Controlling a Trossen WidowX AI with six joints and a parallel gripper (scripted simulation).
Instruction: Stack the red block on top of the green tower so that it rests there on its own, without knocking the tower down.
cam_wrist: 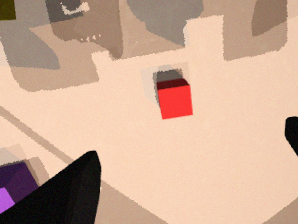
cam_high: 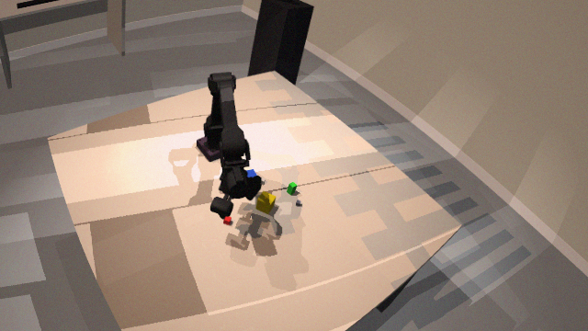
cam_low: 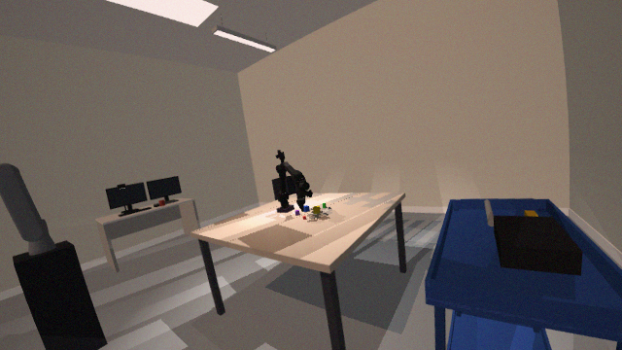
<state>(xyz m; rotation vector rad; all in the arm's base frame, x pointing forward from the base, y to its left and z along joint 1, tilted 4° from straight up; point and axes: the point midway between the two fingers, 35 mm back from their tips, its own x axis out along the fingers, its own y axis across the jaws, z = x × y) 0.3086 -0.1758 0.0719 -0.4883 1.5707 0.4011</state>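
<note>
Right now the red block is 60 mm below my gripper tip. Round my gripper tip: purple cube 120 mm behind, 100 mm to the left, 50 mm below; blue block 190 mm to the left, 100 mm behind, 50 mm below; yellow block 150 mm to the left, 50 mm below, 20 mm ahead.
</note>
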